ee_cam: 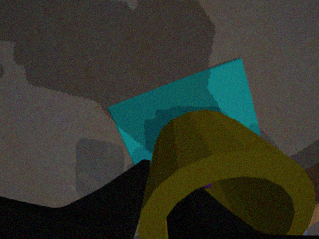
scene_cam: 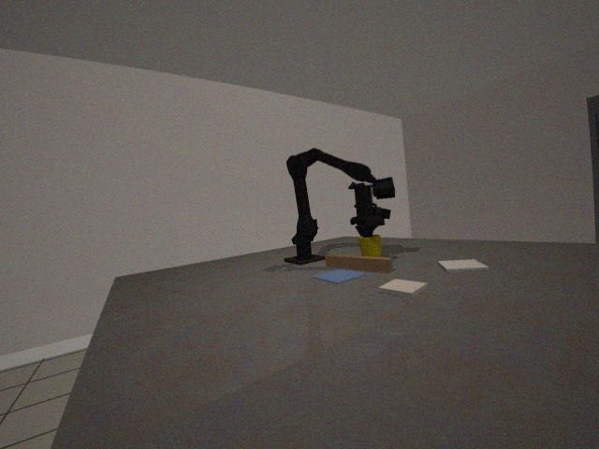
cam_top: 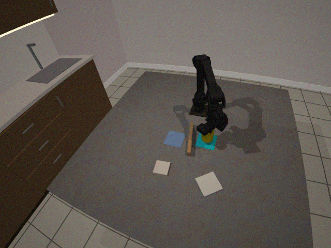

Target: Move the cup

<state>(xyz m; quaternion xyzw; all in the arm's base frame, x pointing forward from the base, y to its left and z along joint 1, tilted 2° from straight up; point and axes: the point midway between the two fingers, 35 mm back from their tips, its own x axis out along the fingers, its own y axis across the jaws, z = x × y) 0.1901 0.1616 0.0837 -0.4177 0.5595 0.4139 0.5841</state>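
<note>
Now: the teal pad 30 mm ahead of my gripper tip, 10 mm to the right of it and 60 mm below it. From my gripper tip the other things lie so: wooden bar: 60 mm ahead, 100 mm to the right, 40 mm below; yellow cup: 20 mm ahead, 10 mm to the right; purple marble: 30 mm ahead, 30 mm to the right, 20 mm below.
</note>
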